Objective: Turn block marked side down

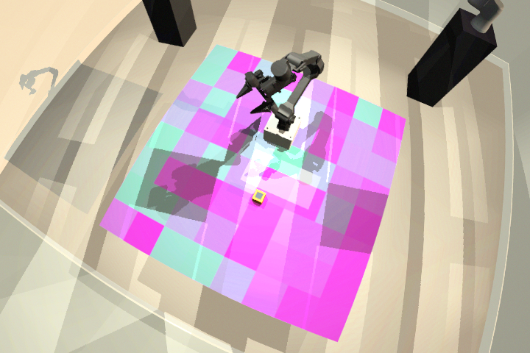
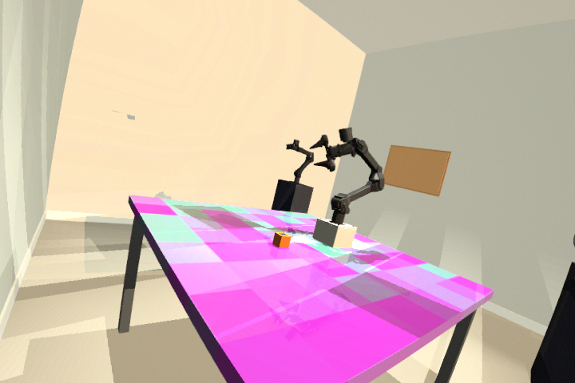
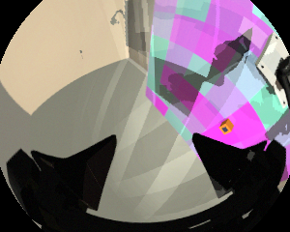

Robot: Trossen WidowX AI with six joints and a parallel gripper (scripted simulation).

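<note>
Now: gripper tip 220 mm short of the block, 140 mm to the right of it and 370 mm above it.
</note>
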